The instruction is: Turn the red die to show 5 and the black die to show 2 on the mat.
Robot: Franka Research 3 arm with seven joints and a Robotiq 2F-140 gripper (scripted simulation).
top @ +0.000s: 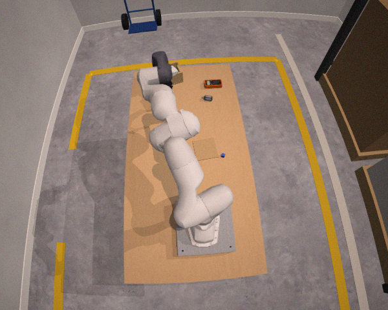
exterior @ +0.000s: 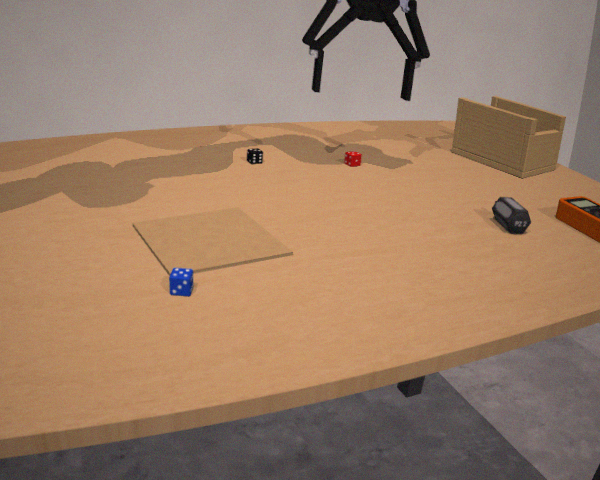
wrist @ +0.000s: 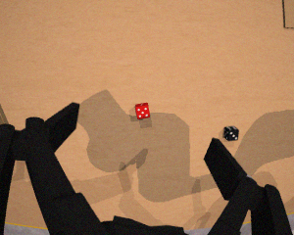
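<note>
Now: the red die 1 cm to the left of my hand and 12 cm below it. Also, from my hand: dark grey device (10 cm ahead, 27 cm to the right, 11 cm below); then black die (16 cm behind, 5 cm to the left, 12 cm below); then wooden box (33 cm ahead, 8 cm below).
</note>
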